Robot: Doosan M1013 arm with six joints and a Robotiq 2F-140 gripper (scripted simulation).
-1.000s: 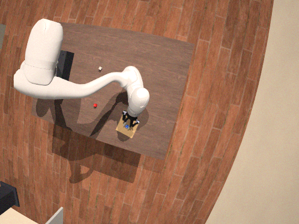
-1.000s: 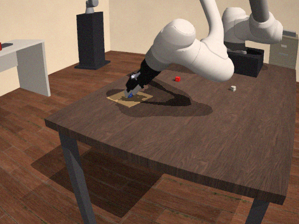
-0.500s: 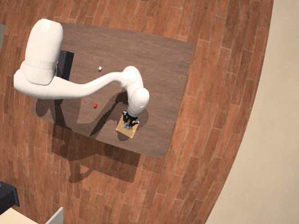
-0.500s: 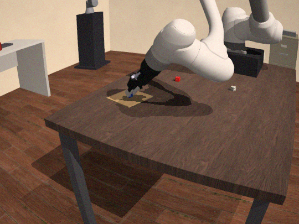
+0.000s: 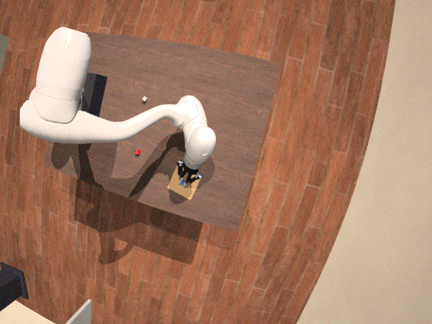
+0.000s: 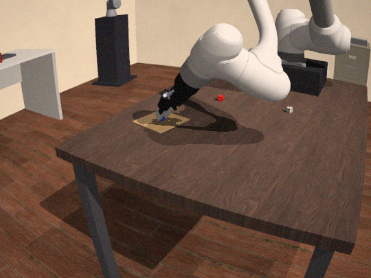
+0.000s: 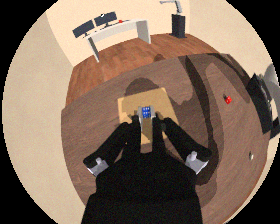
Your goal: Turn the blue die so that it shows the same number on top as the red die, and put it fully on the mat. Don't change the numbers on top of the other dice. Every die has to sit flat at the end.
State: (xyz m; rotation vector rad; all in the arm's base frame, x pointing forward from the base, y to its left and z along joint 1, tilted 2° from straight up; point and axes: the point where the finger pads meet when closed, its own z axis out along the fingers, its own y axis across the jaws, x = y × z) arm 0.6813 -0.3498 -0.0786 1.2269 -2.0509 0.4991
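Now: the tan mat 1 cm behind my hand, 2 cm to the right of it and 4 cm below it. The rest, counted from my hand: blue die 1 cm behind, 2 cm to the right, 3 cm below; then white die 26 cm behind, 39 cm to the left, 3 cm below; then red die 28 cm behind, 11 cm to the left, 3 cm below.
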